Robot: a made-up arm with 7 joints.
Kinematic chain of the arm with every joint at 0, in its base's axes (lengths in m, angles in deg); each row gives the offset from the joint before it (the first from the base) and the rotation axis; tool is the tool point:
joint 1: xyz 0 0 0.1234 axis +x
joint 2: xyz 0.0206 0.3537 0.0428 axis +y
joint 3: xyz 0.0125 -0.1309 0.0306 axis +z
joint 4: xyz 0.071 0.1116 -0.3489 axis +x
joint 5: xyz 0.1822 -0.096 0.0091 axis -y
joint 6: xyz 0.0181 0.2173 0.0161 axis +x
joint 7: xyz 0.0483 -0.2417 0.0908 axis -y
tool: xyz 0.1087 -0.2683 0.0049
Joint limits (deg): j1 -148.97..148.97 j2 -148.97..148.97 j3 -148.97..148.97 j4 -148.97..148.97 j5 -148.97..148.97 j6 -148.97..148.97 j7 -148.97..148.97
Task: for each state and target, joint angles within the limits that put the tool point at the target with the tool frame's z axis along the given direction. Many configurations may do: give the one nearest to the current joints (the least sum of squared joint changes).
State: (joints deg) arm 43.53 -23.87 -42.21 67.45 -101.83 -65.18 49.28
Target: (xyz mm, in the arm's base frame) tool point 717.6 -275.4 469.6 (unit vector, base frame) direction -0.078 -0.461 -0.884
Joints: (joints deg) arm 55.12 -27.80 -29.25 103.80 -111.32 -85.13 81.53
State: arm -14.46 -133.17 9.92 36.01 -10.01 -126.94 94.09
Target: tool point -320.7 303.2 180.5 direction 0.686 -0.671 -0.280
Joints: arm 3.26 -123.32 22.43 41.30 6.58 -93.17 127.05
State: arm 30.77 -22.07 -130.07 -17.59 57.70 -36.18 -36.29
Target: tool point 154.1 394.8 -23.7 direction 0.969 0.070 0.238
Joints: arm -3.42 -5.64 -127.21 -15.17 99.72 -50.11 -26.15
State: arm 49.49 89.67 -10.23 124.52 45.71 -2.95 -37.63
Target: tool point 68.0 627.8 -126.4 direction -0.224 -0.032 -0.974
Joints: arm 55.31 66.87 -51.88 145.88 22.22 41.95 -83.79
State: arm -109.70 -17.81 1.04 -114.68 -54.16 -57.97 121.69
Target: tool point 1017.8 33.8 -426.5 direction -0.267 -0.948 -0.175
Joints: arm -99.67 -65.63 8.62 -129.54 -26.24 -93.40 101.41
